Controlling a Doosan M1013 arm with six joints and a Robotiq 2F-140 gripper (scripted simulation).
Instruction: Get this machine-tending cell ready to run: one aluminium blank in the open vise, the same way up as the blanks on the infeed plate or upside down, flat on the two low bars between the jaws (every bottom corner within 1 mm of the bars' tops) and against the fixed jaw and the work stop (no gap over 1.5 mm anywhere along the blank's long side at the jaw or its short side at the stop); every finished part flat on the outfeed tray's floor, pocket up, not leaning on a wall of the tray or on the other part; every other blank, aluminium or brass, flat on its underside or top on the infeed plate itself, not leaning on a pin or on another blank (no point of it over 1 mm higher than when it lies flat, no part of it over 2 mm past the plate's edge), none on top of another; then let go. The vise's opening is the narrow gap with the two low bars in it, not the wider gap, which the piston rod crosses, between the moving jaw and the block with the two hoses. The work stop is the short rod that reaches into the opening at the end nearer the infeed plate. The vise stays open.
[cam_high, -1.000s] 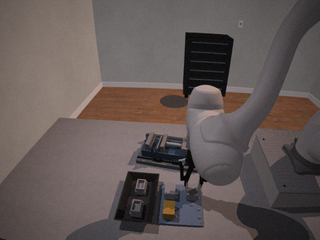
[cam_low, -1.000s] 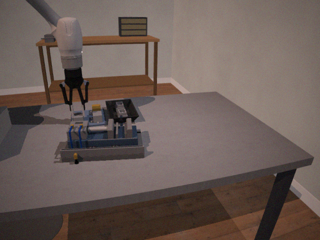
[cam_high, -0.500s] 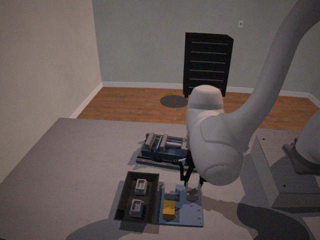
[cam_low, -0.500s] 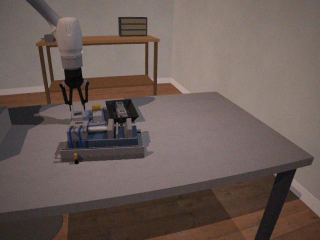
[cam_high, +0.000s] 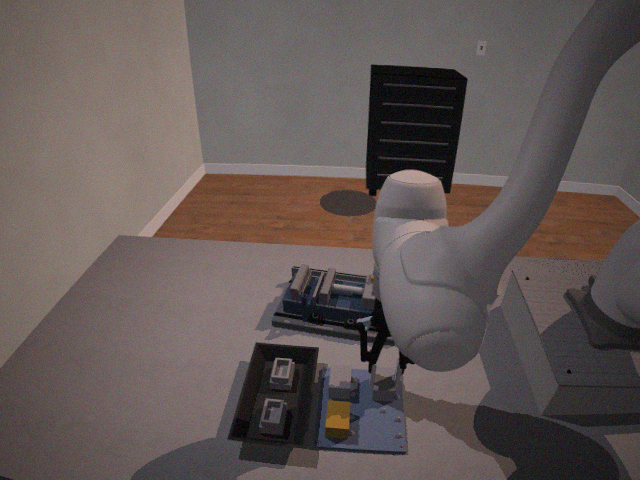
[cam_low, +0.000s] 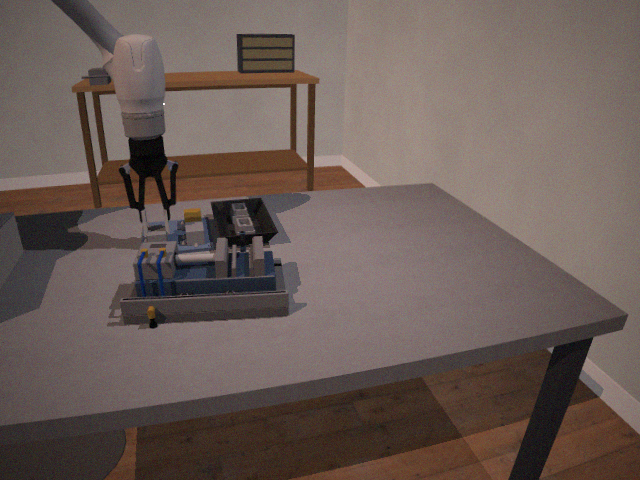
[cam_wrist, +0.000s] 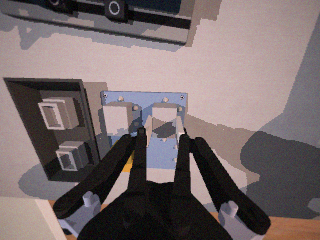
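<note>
The infeed plate lies 60 mm below my hand, 50 mm to the left of it and 40 mm ahead of it. From my hand the other things lie so: blue vise: 240 mm to the right, 110 mm ahead, 30 mm below; then brass blank: 90 mm to the left, 80 mm ahead, 40 mm below; then aluminium blank: 90 mm ahead, 40 mm below.
</note>
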